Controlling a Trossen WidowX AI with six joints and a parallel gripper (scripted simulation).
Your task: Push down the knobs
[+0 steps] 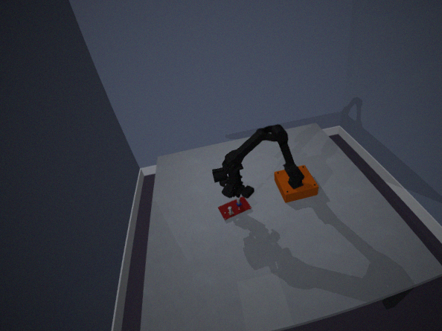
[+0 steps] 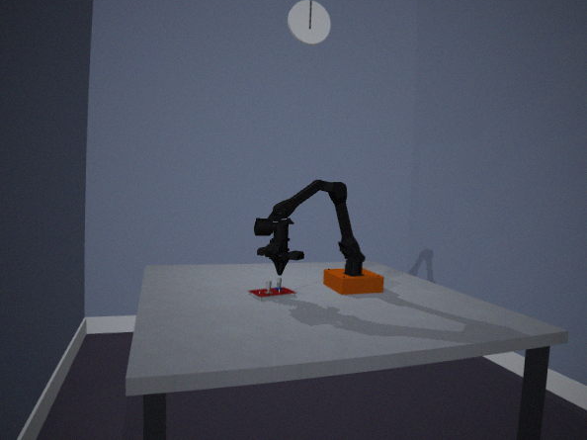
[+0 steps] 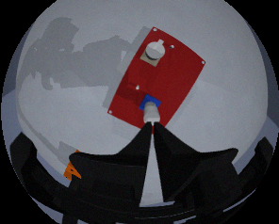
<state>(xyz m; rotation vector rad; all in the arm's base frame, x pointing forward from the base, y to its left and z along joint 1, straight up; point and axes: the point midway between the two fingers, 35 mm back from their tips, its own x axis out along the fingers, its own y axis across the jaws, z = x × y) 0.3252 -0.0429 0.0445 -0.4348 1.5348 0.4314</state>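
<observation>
Right now the blue potentiometer is 4 cm below my gripper tip.
</observation>
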